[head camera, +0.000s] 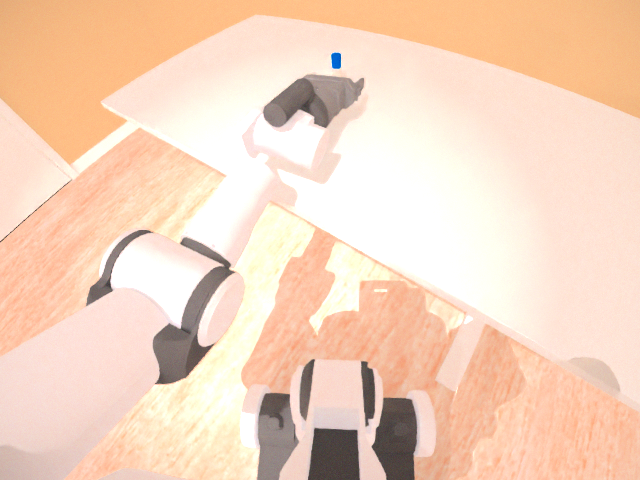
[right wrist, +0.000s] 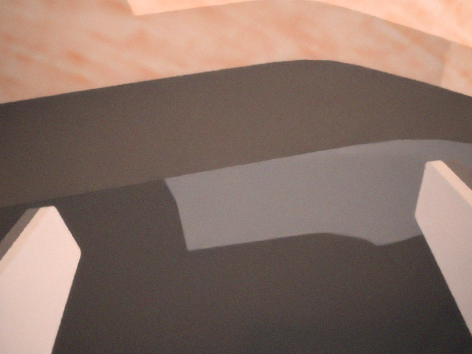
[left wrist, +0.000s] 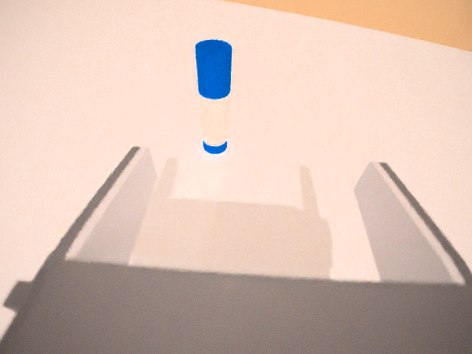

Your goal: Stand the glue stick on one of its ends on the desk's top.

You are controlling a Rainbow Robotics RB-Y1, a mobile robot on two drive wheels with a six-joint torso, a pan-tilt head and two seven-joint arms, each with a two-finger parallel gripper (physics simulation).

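Frame: origin at the robot's base, x ahead, y left, z up, level; centimetres.
Seen in the pictures: left gripper, between the fingertips: (head camera: 338,79) (left wrist: 257,168); right gripper, between the fingertips: (right wrist: 238,210).
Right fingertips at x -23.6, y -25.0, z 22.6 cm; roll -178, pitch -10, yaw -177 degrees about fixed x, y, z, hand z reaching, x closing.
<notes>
A point is followed by its place in that frame.
The glue stick (head camera: 336,60) @(x 75.2, y 0.7, z 79.7 cm) (left wrist: 214,70) @(x 75.3, y 1.0, z 79.7 cm), with a blue cap, a white body and a blue base, stands upright on its base end on the white desk top (head camera: 439,180) @(x 44.3, y -18.1, z 72.0 cm) (left wrist: 90,90) @(x 87.7, y 12.8, z 72.0 cm). In the head camera its lower part is pale against the desk and hard to make out. My left gripper (head camera: 361,91) (left wrist: 257,168) @(x 68.0, y 0.4, z 78.7 cm) is open and empty, low over the desk. The glue stick stands beyond its fingertips, apart from both fingers. My right gripper (right wrist: 238,210) @(x -23.6, y -25.0, z 22.6 cm) is open, with no object between its fingers; the glue stick does not show in the right wrist view.
The desk's near edge runs diagonally across the head camera view, with wood-patterned floor (head camera: 170,191) @(x 106.3, y 101.0, z 0.0 cm) below it. Another white surface (head camera: 25,165) @(x 111.6, y 201.1, z 27.2 cm) is at the far left. The robot's own base (head camera: 338,413) is at the bottom middle. Dark surfaces (right wrist: 200,125) @(x -23.4, y -22.7, z 12.5 cm) lie behind the right fingers.
</notes>
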